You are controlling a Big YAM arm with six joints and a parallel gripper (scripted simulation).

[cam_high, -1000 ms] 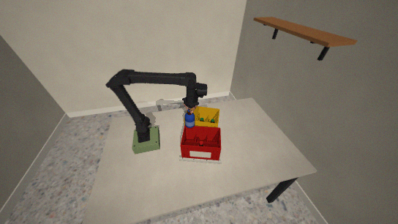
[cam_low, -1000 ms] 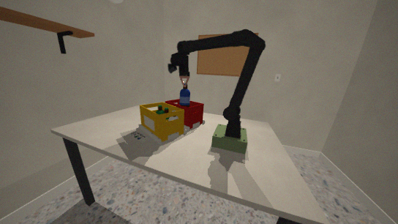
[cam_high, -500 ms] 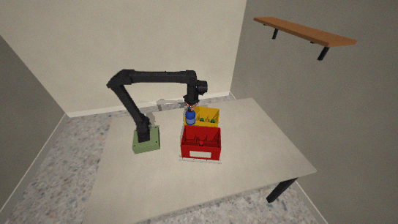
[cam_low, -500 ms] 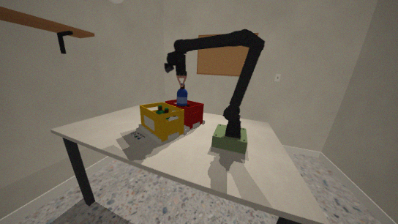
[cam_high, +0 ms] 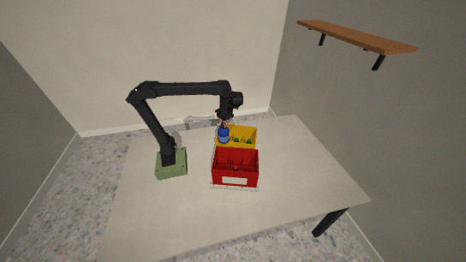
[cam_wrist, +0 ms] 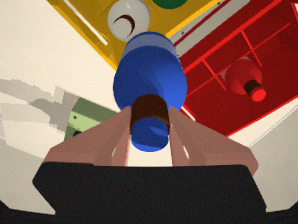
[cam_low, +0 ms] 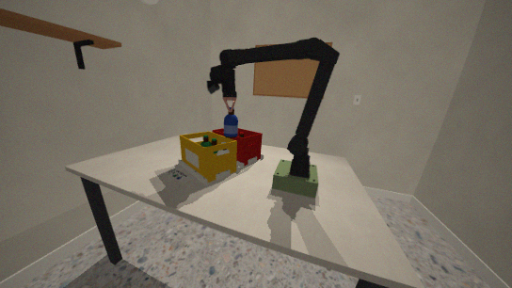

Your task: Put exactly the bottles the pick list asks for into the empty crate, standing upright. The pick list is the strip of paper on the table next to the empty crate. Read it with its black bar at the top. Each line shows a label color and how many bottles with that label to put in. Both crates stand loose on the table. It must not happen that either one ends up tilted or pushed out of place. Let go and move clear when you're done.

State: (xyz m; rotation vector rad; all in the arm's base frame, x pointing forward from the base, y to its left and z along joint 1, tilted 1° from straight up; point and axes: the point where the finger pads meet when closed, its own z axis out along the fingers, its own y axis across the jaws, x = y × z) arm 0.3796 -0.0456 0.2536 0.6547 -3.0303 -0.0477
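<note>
Right now the blue-label bottle is 6 cm below my hand. Round my hand: white-labelled bottle: 1 cm ahead, 5 cm to the left, 24 cm below; green-labelled bottle: 9 cm ahead, 1 cm to the left, 24 cm below; yellow crate: 11 cm ahead, 5 cm to the left, 24 cm below.
</note>
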